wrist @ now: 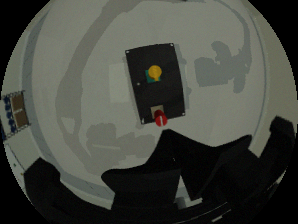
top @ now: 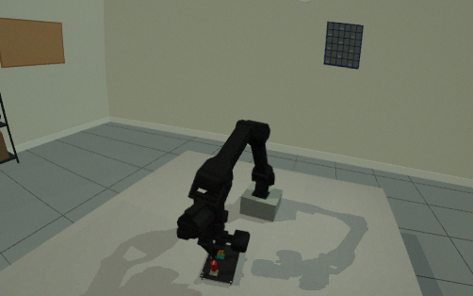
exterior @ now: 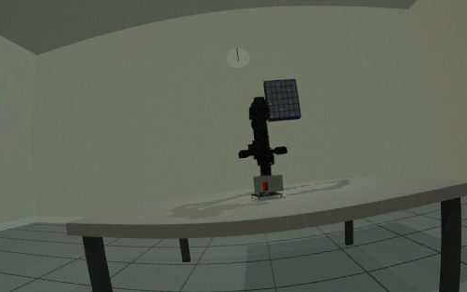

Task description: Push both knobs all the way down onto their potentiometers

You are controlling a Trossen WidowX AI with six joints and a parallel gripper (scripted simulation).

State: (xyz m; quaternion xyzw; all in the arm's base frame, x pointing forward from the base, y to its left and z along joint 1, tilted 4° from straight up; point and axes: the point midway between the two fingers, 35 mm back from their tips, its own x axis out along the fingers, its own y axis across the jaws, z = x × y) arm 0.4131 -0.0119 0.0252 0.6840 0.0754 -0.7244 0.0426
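The red knob is 40 mm below my gripper tip. The rest, counted from my gripper tip: yellow knob 70 mm behind, 50 mm below, 10 mm to the right.
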